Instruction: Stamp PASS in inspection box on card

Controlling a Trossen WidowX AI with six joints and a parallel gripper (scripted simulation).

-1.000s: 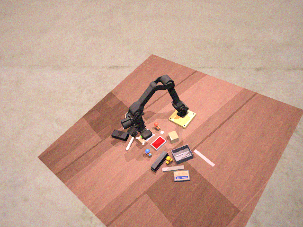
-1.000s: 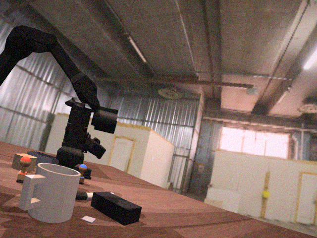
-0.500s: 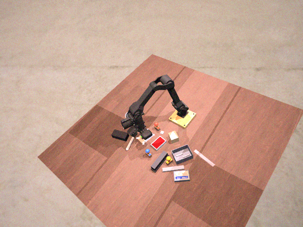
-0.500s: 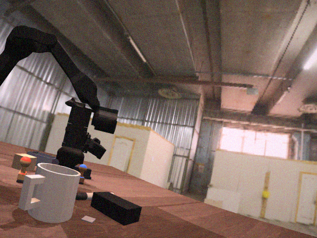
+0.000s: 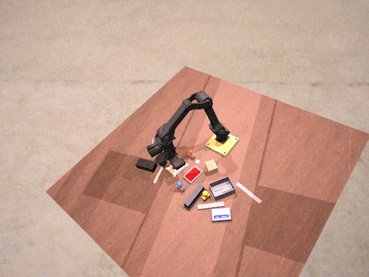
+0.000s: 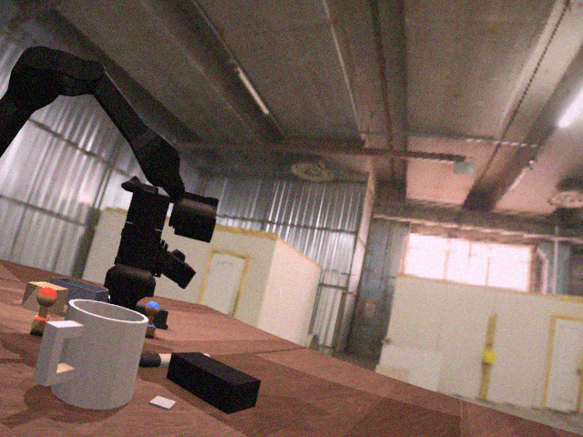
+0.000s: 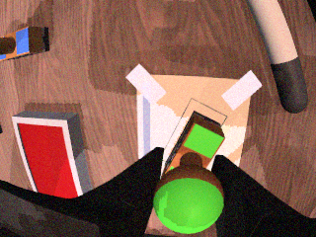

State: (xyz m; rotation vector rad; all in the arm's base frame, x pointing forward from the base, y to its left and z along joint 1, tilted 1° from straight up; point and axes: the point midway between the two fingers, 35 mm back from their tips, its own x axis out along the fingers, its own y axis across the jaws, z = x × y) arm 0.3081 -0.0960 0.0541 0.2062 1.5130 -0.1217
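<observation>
Right now the card is 1 cm behind my gripper tip and 4 cm below it. Round my gripper tip: green-knobbed stamp 1 cm below; then red-knobbed stamp 11 cm behind, 2 cm to the left, 1 cm below; then marker pen 6 cm ahead, 5 cm to the right, 2 cm below.
</observation>
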